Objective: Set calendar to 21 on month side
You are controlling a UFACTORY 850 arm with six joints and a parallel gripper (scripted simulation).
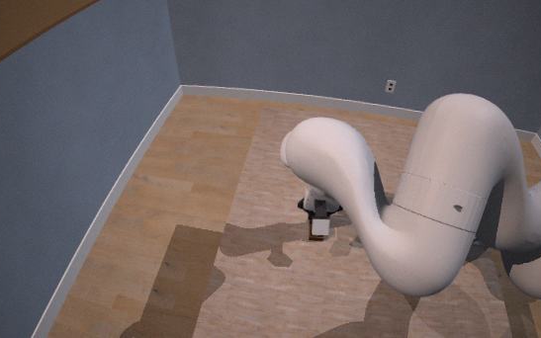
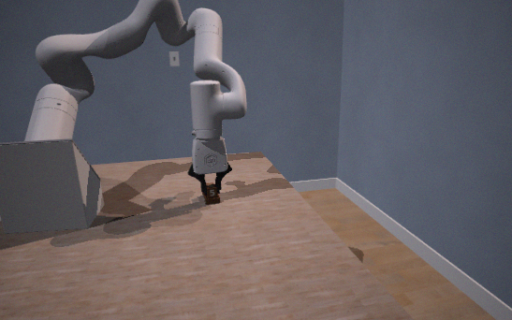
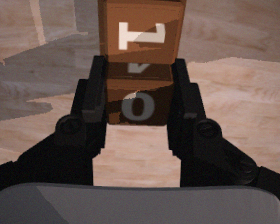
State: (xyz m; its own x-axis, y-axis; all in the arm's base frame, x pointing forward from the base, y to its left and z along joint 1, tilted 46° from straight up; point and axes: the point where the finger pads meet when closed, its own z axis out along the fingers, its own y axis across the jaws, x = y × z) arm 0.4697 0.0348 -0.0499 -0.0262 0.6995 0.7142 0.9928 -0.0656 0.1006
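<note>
My gripper is now 2 cm to the right of the brown tray and 4 cm above it. Round my hand: brown wooden date cube 1 cm below.
</note>
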